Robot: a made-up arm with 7 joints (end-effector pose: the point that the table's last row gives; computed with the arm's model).
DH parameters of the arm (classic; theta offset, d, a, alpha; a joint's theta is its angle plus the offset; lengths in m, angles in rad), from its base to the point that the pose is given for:
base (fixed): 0.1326 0 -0.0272 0
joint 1: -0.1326 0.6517 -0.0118 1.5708
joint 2: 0 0.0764 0.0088 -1.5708
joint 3: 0 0.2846 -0.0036 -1.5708
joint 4: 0 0.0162 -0.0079 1.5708
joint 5: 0 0.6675 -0.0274 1.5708
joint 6: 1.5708 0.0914 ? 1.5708
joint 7: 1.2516 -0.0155 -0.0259 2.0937
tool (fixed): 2.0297 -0.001 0 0
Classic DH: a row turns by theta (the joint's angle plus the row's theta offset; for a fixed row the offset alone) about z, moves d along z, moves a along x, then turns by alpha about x.
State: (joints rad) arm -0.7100 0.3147 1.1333 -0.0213 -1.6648 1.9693 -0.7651
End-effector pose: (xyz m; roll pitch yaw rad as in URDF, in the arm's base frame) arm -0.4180 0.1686 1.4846 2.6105 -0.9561 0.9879
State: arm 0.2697 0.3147 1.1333 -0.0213 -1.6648 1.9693 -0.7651
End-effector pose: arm -0.3879 -0.2323 1.4846 2.6105 -0.9561 1.9676
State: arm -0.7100 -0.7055 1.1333 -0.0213 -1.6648 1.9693 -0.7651
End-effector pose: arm 0.2638 -0.4174 1.4258 -2.3492 -0.5118 0.0057
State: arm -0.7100 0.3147 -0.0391 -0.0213 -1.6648 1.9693 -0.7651
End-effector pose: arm -0.2968 0.2593 1.4953 3.0632 -1.2389 -0.5469
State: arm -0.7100 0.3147 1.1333 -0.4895 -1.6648 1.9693 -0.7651
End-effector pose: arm -0.6379 0.0300 1.3437 1.7738 -1.2086 1.8751
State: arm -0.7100 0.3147 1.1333 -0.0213 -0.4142 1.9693 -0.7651
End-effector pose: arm -0.3944 0.0481 1.5154 2.8961 -0.6361 1.9808
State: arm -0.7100 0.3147 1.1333 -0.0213 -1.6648 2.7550 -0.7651
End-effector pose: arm -0.4013 0.1293 1.4742 1.9187 -0.3811 1.2992
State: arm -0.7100 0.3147 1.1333 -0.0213 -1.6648 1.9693 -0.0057
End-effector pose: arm -0.4085 0.1841 1.4782 2.9697 -0.5529 1.3322
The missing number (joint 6, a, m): 0.0788
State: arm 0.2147 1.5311 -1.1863 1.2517 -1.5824 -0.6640 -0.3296
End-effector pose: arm -0.4561 -0.7956 0.9479 1.0873 0.8116 0.1096
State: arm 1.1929 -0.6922 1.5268 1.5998 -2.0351 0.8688 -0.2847
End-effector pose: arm -0.5639 0.3307 0.9345 -2.0030 0.8167 2.3563
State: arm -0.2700 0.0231 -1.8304 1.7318 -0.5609 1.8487 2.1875
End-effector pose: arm -0.3821 -0.6253 0.9947 1.3661 -0.6306 -2.3799
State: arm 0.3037 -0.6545 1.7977 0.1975 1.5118 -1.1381 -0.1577
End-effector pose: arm 0.4367 0.2533 1.4636 -0.3168 0.1722 -1.9192
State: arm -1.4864 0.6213 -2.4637 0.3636 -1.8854 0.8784 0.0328
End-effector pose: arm -0.3804 0.5964 1.3855 -1.5556 -0.0051 1.7654
